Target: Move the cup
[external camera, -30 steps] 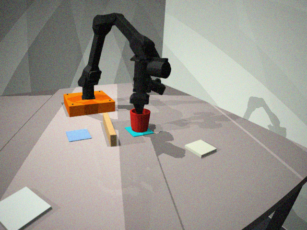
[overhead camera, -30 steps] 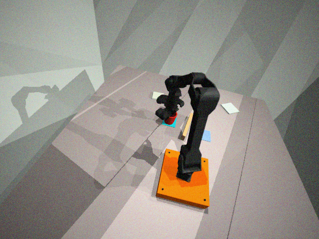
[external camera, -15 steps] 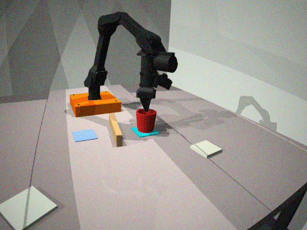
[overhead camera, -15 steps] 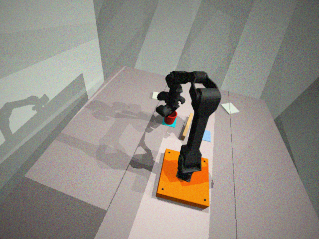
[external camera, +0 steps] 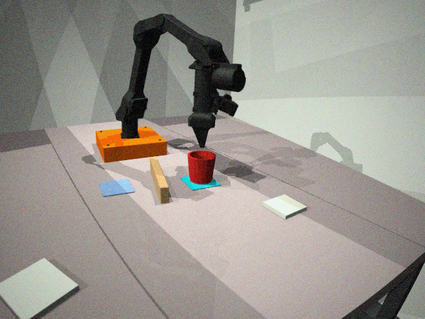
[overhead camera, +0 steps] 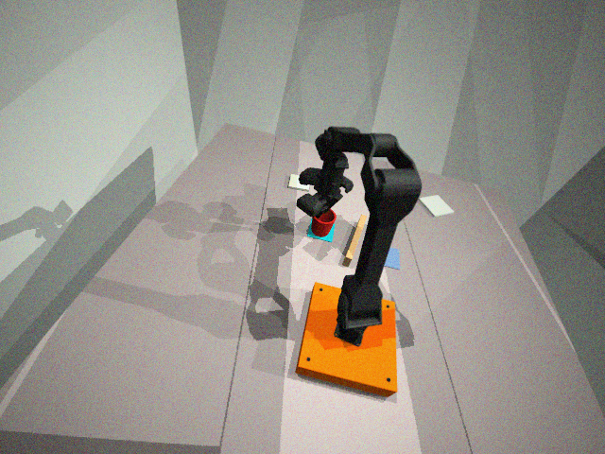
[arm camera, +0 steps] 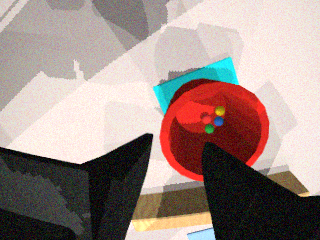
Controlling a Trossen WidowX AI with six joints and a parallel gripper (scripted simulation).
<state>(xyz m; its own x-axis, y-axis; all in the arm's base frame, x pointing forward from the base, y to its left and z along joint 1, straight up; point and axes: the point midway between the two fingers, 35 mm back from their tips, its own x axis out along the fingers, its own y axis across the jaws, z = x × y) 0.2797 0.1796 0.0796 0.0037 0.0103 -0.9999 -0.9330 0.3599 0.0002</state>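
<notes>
Right now my gripper tip is 50 mm above the red cup, 30 mm short of it and 10 mm to the left of it. Also, from my gripper tip: wooden bar 120 mm to the right, 80 mm below, 30 mm ahead; cyan pad 100 mm below, 30 mm ahead, 10 mm to the right; blue pad 240 mm to the right, 100 mm below, 30 mm ahead.
</notes>
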